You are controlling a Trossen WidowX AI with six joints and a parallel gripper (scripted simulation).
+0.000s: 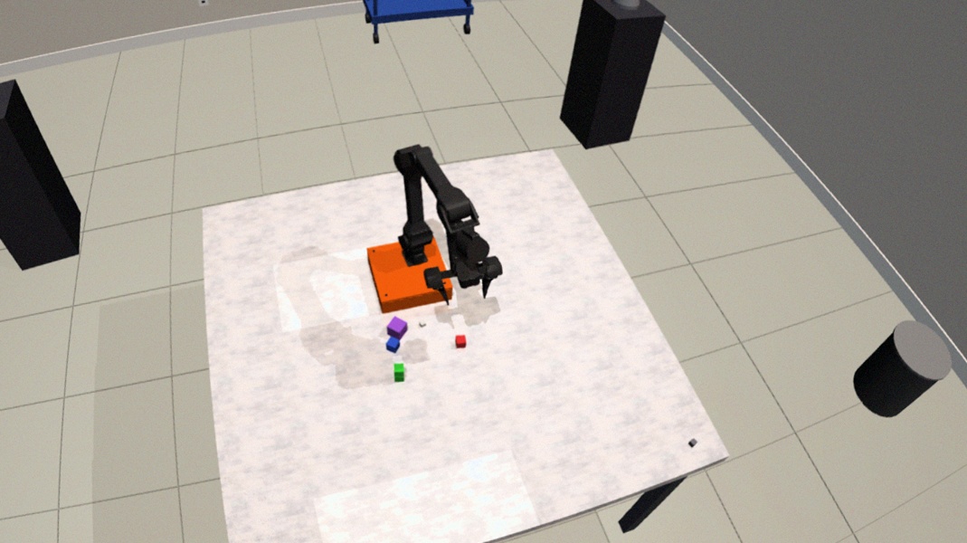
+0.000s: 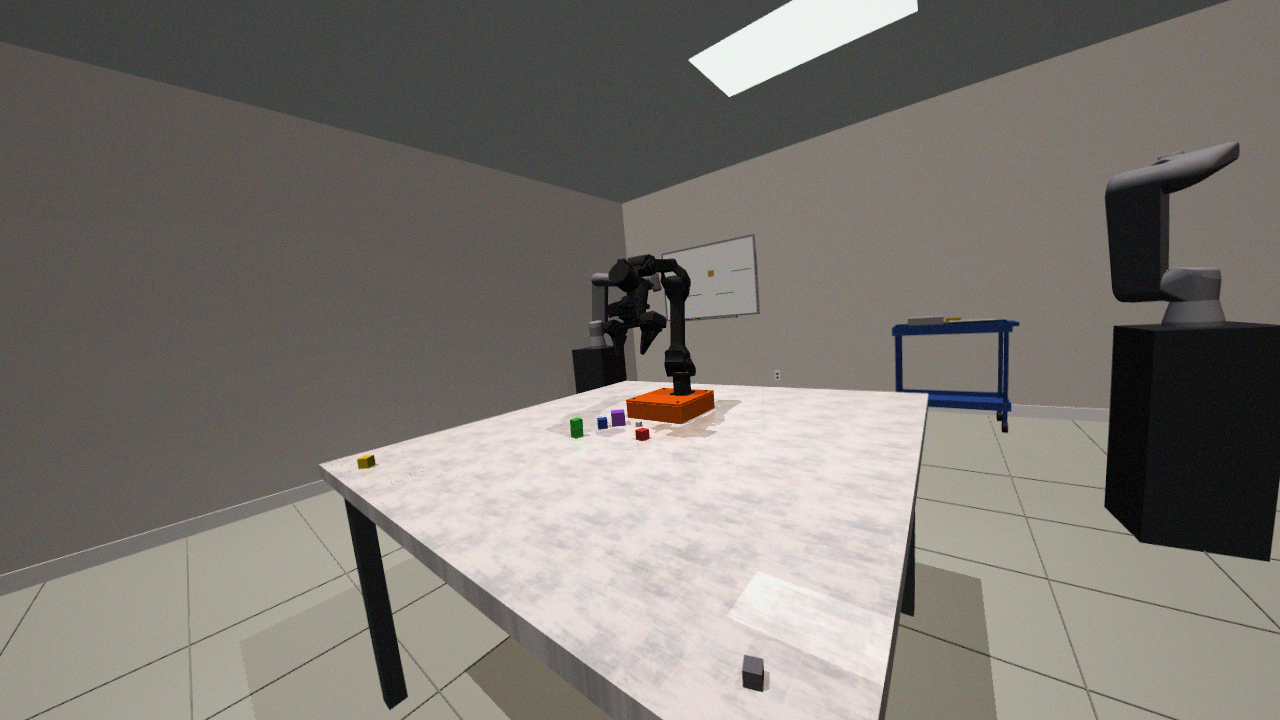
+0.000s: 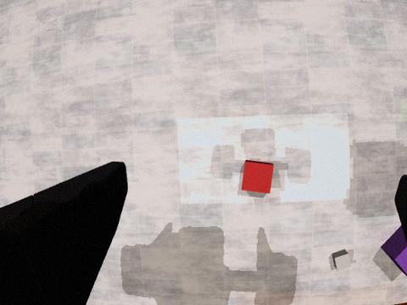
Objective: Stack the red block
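Right now my gripper tip is 21 cm above the red block, 2 cm past it and 1 cm to the right of it. Also, from my gripper tip: purple block (21 cm below, 15 cm to the right, 12 cm behind); then blue block (21 cm below, 18 cm to the right, 7 cm behind); then small white bit (22 cm below, 12 cm behind, 7 cm to the right).
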